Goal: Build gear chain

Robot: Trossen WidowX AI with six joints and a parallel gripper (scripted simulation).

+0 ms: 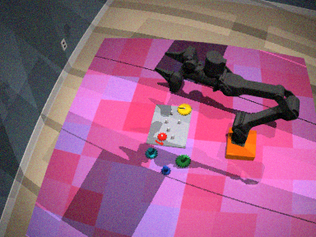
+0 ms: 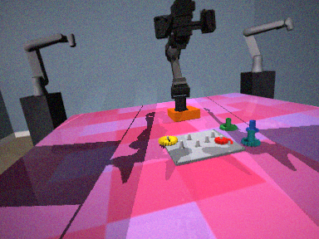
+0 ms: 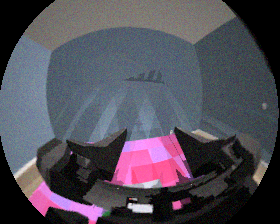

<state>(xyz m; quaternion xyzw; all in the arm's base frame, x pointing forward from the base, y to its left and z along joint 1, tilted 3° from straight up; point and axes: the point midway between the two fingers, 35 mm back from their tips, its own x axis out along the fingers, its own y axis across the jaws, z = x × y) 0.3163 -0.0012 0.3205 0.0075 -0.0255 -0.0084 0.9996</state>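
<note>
Right now my gripper tip is 37 cm above the teal gear, 17 cm to the right of it and 1 cm short of it. From my gripper tip the other things lie so: red gear 37 cm below, 8 cm to the left; green gear 37 cm below, 16 cm to the left, 13 cm behind; yellow gear 37 cm below, 8 cm to the right, 4 cm behind.
</note>
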